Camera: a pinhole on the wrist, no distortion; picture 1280 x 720 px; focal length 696.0 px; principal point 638.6 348.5 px. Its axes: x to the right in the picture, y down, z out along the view. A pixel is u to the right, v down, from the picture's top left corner.
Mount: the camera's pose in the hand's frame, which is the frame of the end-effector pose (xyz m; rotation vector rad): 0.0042 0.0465 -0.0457 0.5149 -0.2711 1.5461
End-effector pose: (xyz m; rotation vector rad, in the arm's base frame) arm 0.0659 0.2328 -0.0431 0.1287 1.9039 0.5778
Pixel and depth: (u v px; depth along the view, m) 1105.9 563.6 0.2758
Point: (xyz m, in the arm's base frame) 0.3304 0.3824 -0.0677
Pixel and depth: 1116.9 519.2 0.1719
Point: 0.2064 0.3426 -0.0547
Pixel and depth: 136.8 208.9 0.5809
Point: 0.3061 -0.1366 -0.5458
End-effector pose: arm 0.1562 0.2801 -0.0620 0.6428 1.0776 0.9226
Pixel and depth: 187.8 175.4 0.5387
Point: 0.5711 0.2143 -0.4887
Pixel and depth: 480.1 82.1 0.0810
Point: 0.1771 0.3176 -0.0845
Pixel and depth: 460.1 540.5 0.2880
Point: 0.3677 0.1727 -0.1133
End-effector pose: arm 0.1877 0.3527 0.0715 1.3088 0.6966 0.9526
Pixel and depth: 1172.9 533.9 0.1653
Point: 0.3111 0.2644 0.1719
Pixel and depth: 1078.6 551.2 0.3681
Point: 0.5026 0.1271 0.1994
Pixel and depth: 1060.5 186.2 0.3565
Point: 0.5497 0.3123 0.2097
